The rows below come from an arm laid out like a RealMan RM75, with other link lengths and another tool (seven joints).
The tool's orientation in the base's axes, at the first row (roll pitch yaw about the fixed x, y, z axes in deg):
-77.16 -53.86 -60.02
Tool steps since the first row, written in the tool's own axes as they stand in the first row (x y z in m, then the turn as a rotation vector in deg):
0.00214 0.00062 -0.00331 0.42 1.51 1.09
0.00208 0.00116 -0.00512 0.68 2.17 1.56
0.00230 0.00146 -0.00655 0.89 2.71 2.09
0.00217 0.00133 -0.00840 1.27 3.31 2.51
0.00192 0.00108 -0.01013 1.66 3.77 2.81
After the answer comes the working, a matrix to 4 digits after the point.
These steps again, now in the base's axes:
-0.00150 -0.00357 0.00094 1.83 -0.38 -0.39
-0.00257 -0.00502 0.00034 2.65 -0.58 -0.49
-0.00341 -0.00622 0.00016 3.43 -0.66 -0.57
-0.00492 -0.00727 -0.00011 4.21 -0.93 -0.55
-0.00645 -0.00811 -0.00040 4.82 -1.19 -0.46

The tool's axes in the first row as the columns of a matrix, in the base's axes (rounded; the answer above uses it unrounded):
0.2947 0.5859 0.7549
-0.5109 -0.5710 0.6427
0.8076 -0.5750 0.1311

